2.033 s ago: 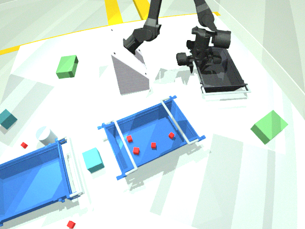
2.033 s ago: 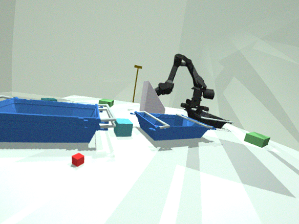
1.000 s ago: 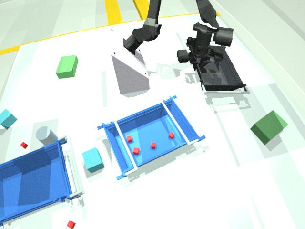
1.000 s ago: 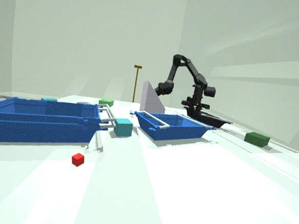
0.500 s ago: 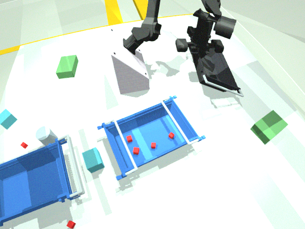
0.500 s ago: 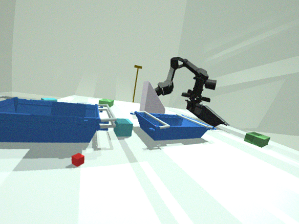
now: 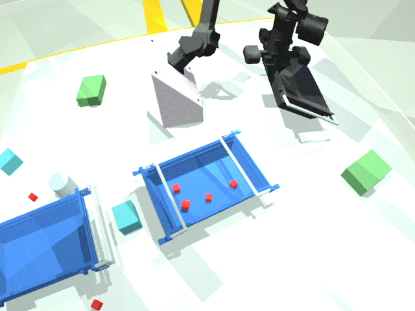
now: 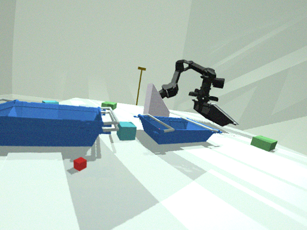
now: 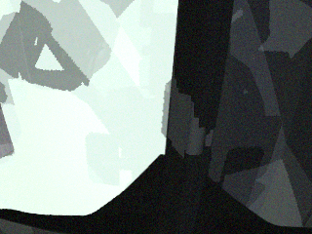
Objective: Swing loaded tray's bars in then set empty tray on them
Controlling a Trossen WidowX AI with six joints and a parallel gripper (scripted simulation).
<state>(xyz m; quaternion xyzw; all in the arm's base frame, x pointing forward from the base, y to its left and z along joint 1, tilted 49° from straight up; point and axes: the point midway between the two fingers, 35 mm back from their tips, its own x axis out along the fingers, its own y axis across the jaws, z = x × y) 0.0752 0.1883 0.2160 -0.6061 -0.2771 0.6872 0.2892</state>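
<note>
Now: gripper tip 10 mm short of the black tray and 80 mm to the right of it. Also, from my gripper tip: cylinder 260 mm ahead, 610 mm to the right, 70 mm below.
</note>
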